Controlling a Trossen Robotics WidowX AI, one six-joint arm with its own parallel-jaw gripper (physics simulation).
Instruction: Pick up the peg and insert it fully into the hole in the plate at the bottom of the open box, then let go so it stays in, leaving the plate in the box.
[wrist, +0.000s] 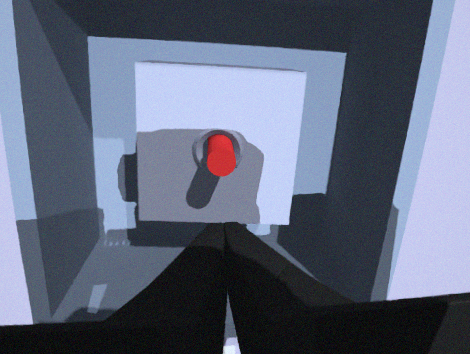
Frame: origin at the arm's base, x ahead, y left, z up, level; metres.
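Seen in the pictures: gripper, fingertip midpoint: (224, 236).
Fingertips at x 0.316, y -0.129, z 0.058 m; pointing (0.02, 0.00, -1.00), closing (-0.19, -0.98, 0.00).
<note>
A point is followed by its place in that frame.
The red peg (221, 157) {x 0.321, y -0.131, z -0.010 m} stands in the round hole near the middle of the pale square plate (220, 97) {x 0.345, y -0.137, z -0.040 m}. Its top end sticks up above the plate and a shadow falls from it toward the lower left. The hole's rim shows around the peg, with a gap at the left. How deep the peg sits is hidden. The plate lies at the bottom of the open box (422, 150) {x 0.304, y -0.224, z 0.000 m}. My gripper (224, 236) {x 0.316, y -0.129, z 0.058 m} is shut with its fingertips together and holds nothing. In the view its tips are below the peg, apart from it, at the plate's near edge.
The box's dark walls rise on all sides of the plate, with pale rims at left and right. A strip of box floor (320, 125) {x 0.304, y -0.201, z -0.090 m} shows right of the plate. Pale table surface (442, 225) {x 0.195, y -0.293, z -0.097 m} shows outside the box. Shadows of the arm cross the plate and floor.
</note>
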